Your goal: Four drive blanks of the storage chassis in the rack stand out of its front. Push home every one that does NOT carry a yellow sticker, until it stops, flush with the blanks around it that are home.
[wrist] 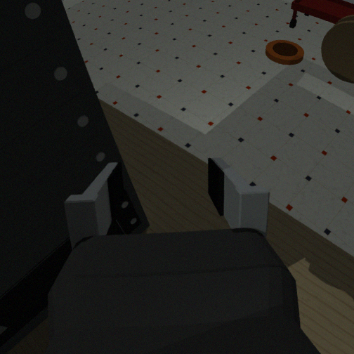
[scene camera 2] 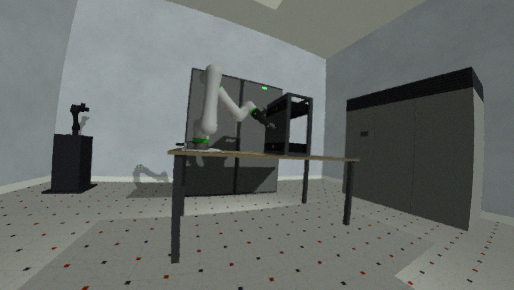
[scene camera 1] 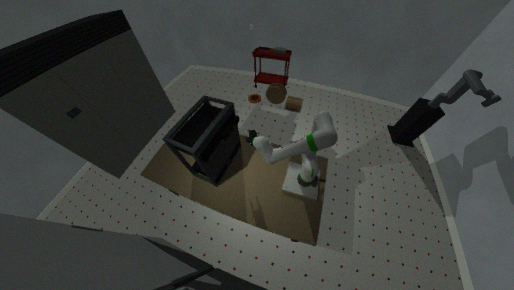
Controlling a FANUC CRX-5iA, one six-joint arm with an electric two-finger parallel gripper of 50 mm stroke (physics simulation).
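Pixels of known places: gripper, fingertip midpoint: (scene camera 2: 276, 128) (scene camera 1: 246, 135); arm's base, origin of the base link: (scene camera 2: 199, 149) (scene camera 1: 304, 179).
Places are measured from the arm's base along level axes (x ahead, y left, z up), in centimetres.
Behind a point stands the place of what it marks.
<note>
The rack (scene camera 1: 216, 125) {x 73.9, y 3.0, z 56.8 cm} (scene camera 2: 288, 125) {x 73.1, y -22.2, z 26.7 cm} is a dark open frame standing on the table. In the wrist view a dark face of the rack (wrist: 40, 125) with a line of round grey spots fills the left side. The storage chassis, its four protruding drive blanks and any yellow sticker cannot be made out; the rack's front is too dark and small in the scene views. My gripper (scene camera 1: 251, 135) {x 61.9, y -19.2, z 22.8 cm} (scene camera 2: 271, 126) {x 61.9, y -19.2, z 22.8 cm} (wrist: 165, 177) is open, with nothing between its fingers. It is beside the rack, above table height, and its left finger overlaps the rack's lower edge in the wrist view.
The wooden table (scene camera 1: 270, 200) {x 27.0, y 26.8, z -1.2 cm} (scene camera 2: 240, 153) {x 29.5, y -18.5, z -1.2 cm} (wrist: 325, 300) bears the arm's base and the rack. Beyond it stand a red cart (scene camera 1: 272, 51) (wrist: 320, 12), an orange ring (wrist: 284, 61) and a brown drum (scene camera 1: 276, 93) (wrist: 342, 50). A large grey cabinet (scene camera 1: 100, 100) (scene camera 2: 410, 160) stands apart.
</note>
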